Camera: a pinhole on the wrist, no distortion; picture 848 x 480 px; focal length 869.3 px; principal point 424.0 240.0 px. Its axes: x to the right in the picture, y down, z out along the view. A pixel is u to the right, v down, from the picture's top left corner.
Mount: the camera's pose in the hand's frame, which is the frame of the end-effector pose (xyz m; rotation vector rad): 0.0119 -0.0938 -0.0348 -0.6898 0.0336 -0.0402
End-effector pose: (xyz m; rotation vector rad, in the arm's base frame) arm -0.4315 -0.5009 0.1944 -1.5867 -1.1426 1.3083
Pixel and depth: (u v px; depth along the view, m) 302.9 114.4 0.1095
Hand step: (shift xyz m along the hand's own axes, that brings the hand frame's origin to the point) 0.0011 -0.0357 0.0600
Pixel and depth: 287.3 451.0 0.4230
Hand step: -0.0331 0.2573 0.2271
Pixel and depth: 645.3 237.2 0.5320
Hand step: 0.1707 0.2364 0.3740
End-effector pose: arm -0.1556 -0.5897 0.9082 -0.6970 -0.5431 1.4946
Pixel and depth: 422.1 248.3 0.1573
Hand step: 0.0186 0.0073 0.0855
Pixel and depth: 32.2 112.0 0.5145
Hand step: -0.1989 0.1859 0.4142
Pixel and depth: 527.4 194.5 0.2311
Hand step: 0.0493 0.0424 0.1506
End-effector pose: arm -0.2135 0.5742 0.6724 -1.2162 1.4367 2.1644
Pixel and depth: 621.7 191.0 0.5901
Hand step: 0.1712 0.2491 0.4389
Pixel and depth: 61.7 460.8 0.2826
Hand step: -0.0913 0.1468 0.1394
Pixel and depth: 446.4 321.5 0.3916
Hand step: 0.0403 0.1828 0.2435
